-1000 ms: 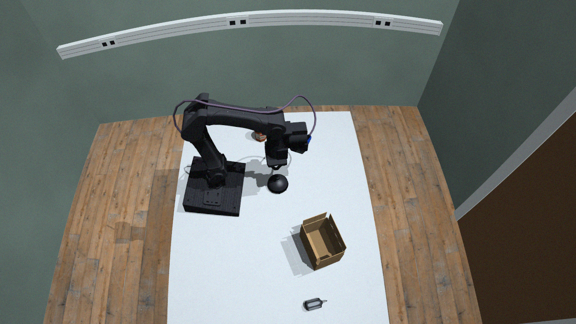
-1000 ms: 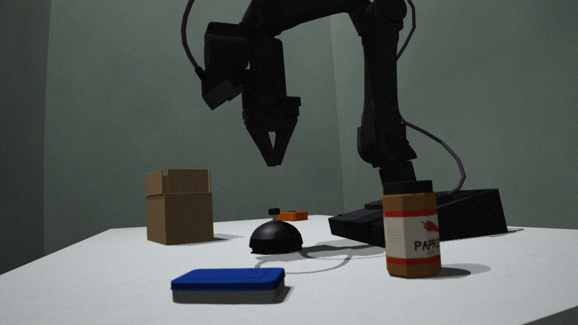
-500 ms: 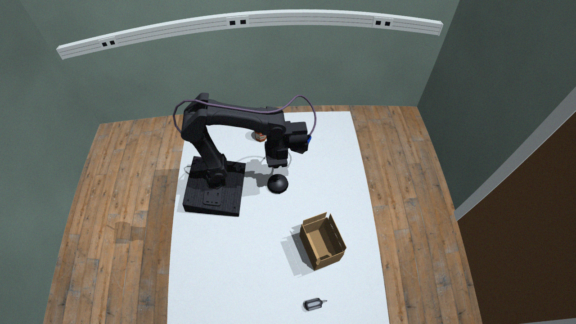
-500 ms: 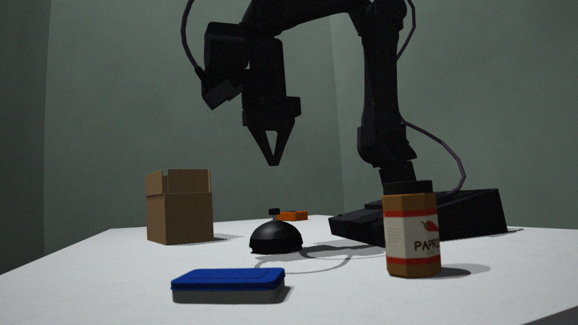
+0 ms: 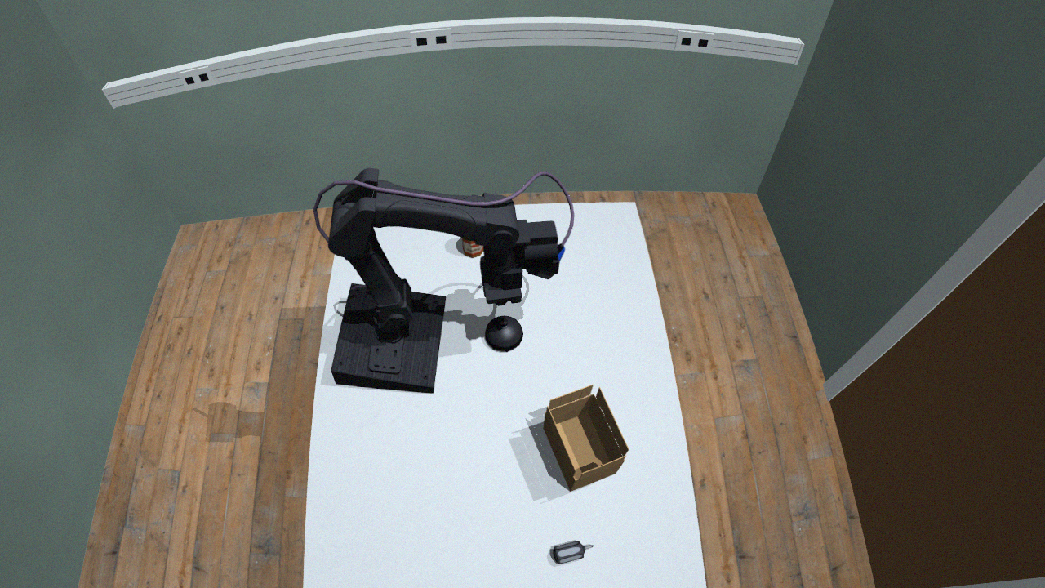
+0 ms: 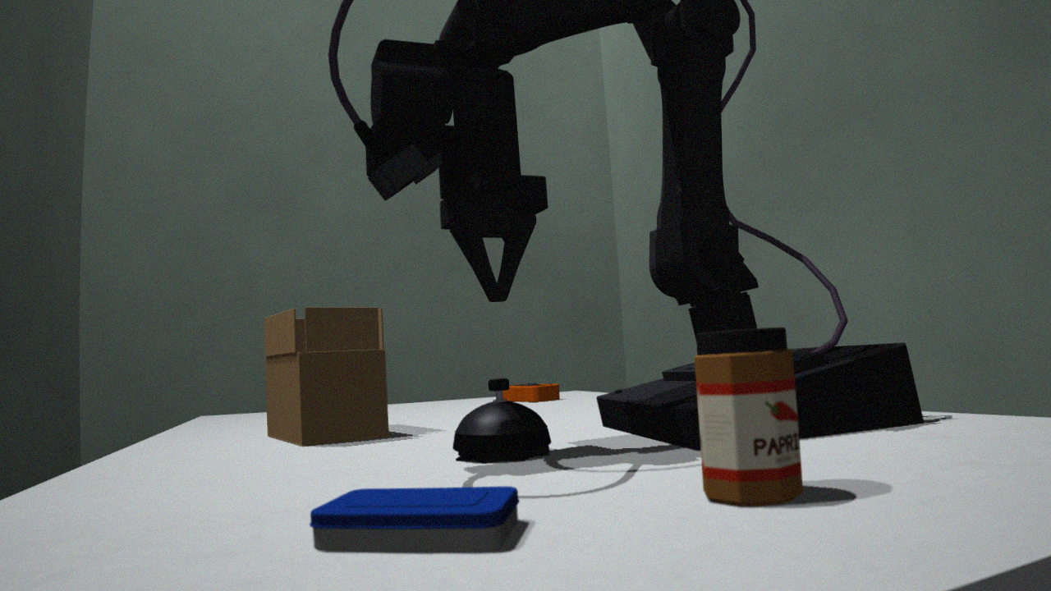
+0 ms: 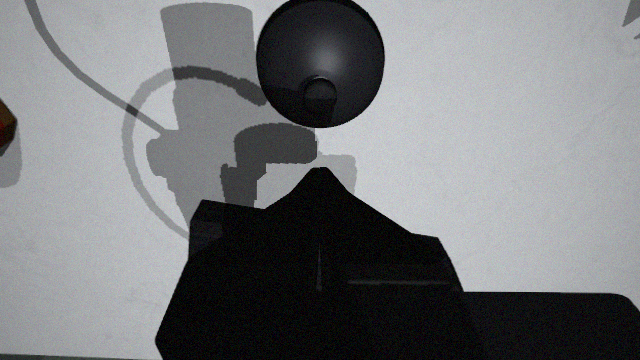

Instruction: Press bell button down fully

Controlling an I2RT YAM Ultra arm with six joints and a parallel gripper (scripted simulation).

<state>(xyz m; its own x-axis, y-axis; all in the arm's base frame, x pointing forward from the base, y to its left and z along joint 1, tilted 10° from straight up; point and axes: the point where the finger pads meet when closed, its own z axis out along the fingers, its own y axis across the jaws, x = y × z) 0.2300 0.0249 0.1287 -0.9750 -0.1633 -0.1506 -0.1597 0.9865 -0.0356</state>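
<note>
The button is 90 mm below my hand. Round my hand: blue tin 100 mm ahead, 230 mm to the left, 130 mm below; orange object 210 mm behind, 690 mm to the right, 130 mm below.
</note>
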